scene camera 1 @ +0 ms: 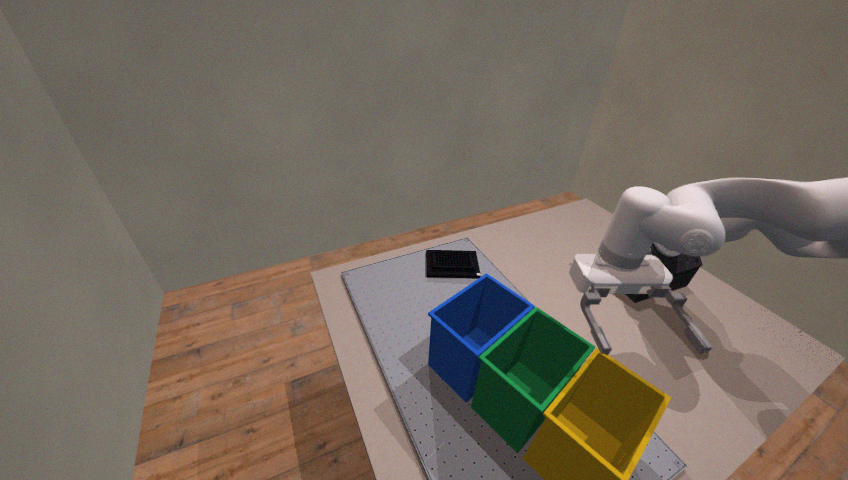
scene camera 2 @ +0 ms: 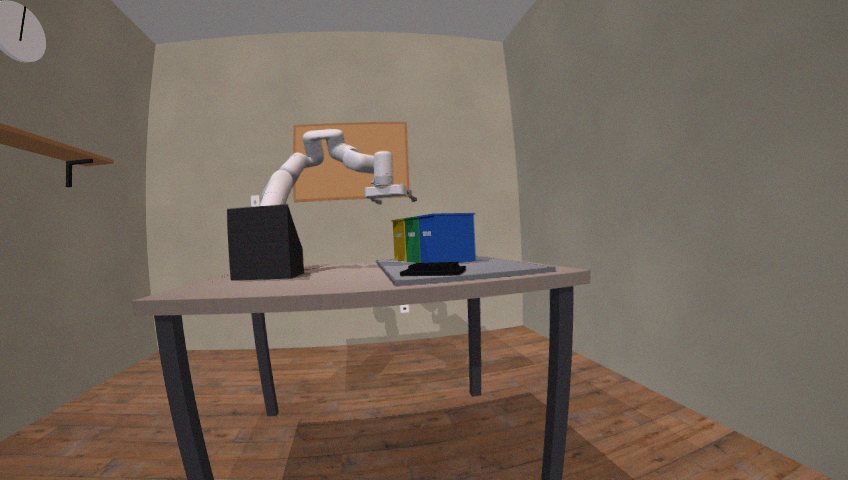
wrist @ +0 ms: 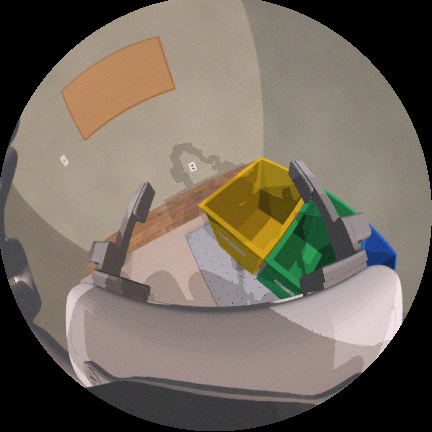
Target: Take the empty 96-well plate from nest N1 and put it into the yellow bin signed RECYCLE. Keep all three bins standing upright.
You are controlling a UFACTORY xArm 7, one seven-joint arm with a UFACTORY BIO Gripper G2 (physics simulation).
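Seen in the pictures: hand, its tool point: [scene camera 1: 649,340] [scene camera 2: 396,200] [wrist: 218,188]; arm's base, origin of its link: [scene camera 2: 264,230].
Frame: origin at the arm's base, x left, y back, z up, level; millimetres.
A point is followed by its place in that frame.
Note:
A black, flat plate-like piece with a fine grid on top [scene camera 1: 453,259] @[y -585, x -189, z -131 mm] [scene camera 2: 433,268] @[y -583, x -234, z -137 mm] lies at the far end of the grey board, beyond the blue bin; plate and nest cannot be told apart. The yellow bin [scene camera 1: 624,386] @[y -463, x 350, z -10 mm] [scene camera 2: 398,246] @[y -459, x 352, z -92 mm] [wrist: 240,200] @[y -517, x 436, z -45 mm], green bin [scene camera 1: 505,410] @[y -669, x 310, z -61 mm] [scene camera 2: 412,249] @[y -522, x 225, z -103 mm] [wrist: 300,240] @[y -654, x 317, z -152 mm] and blue bin [scene camera 1: 449,356] @[y -732, x 182, z -55 mm] [scene camera 2: 449,237] @[y -659, x 80, z -61 mm] [wrist: 381,252] @[y -741, x 158, z 1 mm] stand upright in a row. The yellow bin's sign is too blurred to read. My gripper [scene camera 1: 655,347] @[y -459, x 337, z 106 mm] [scene camera 2: 395,199] @[y -459, x 337, z 106 mm] [wrist: 221,180] @[y -459, x 337, z 106 mm] is open and empty, above bin height and on the arm-base side of the row.
The perforated grey board [scene camera 1: 386,309] @[y -821, x -59, z -154 mm] [scene camera 2: 505,268] @[y -792, x -186, z -154 mm] [wrist: 205,252] @[y -394, x 392, z -154 mm] lies on the beige table [scene camera 1: 535,237] @[y -233, x -277, z -167 mm] [scene camera 2: 333,294] @[y -351, x -396, z -169 mm] under the bins. A black block [scene camera 1: 684,273] @[y 48, x 74, z -95 mm] [scene camera 2: 258,243] @[y -15, x -86, z -47 mm] stands on the table by the arm's base. The bins stand side by side with little or no gap.

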